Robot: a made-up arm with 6 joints. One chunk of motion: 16 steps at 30 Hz.
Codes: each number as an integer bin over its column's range. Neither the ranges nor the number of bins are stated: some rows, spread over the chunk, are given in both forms.
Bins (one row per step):
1: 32 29 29 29 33 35
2: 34 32 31 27 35 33
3: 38 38 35 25 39 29
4: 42 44 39 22 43 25
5: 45 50 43 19 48 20
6: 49 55 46 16 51 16
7: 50 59 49 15 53 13
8: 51 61 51 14 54 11
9: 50 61 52 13 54 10
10: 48 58 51 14 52 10
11: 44 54 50 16 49 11
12: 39 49 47 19 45 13
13: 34 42 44 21 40 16
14: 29 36 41 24 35 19
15: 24 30 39 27 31 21
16: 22 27 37 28 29 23
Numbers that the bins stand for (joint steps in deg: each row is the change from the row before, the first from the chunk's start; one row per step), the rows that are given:
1: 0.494 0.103 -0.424 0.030 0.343 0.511
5: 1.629 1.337 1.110 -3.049 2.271 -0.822
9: 2.065 1.983 2.095 -4.897 3.043 -1.711
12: 1.105 1.278 1.548 -3.049 1.886 -1.444
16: -0.379 -0.014 0.452 -0.278 -0.171 -0.556
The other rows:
2: 0.668 0.279 -0.205 -0.586 0.600 0.333
3: 1.017 0.632 0.233 -1.202 1.114 -0.022
4: 1.367 0.984 0.671 -2.125 1.629 -0.378
6: 1.978 1.630 1.438 -3.973 2.657 -1.178
7: 2.065 1.865 1.767 -4.281 2.914 -1.444
8: 2.152 1.983 1.986 -4.589 3.043 -1.622
10: 1.890 1.806 1.986 -4.589 2.786 -1.711
11: 1.541 1.571 1.876 -3.973 2.400 -1.622
13: 0.668 0.867 1.219 -2.433 1.243 -1.178
14: 0.232 0.514 0.890 -1.510 0.600 -0.911
15: -0.205 0.162 0.671 -0.586 0.086 -0.733

